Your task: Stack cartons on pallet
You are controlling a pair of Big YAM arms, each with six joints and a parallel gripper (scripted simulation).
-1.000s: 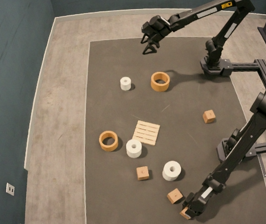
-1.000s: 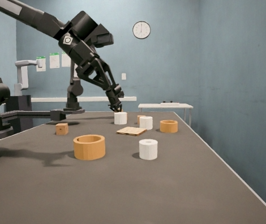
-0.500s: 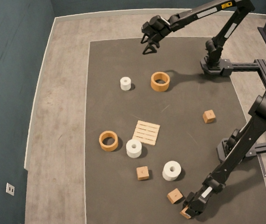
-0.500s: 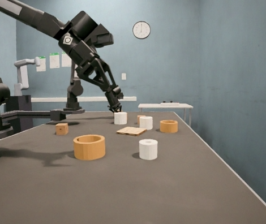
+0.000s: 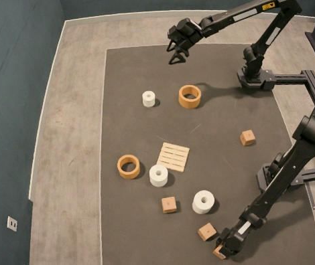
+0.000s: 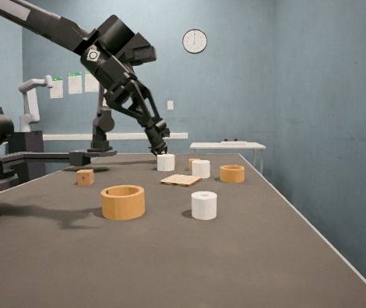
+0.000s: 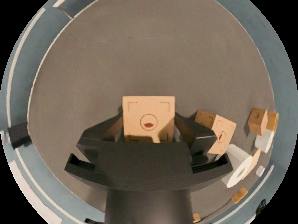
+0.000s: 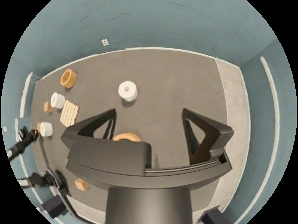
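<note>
My left gripper is now right at the carton. Also, from my left hand: wooden pallet: 44 cm to the right, 20 cm ahead, 2 cm below.
</note>
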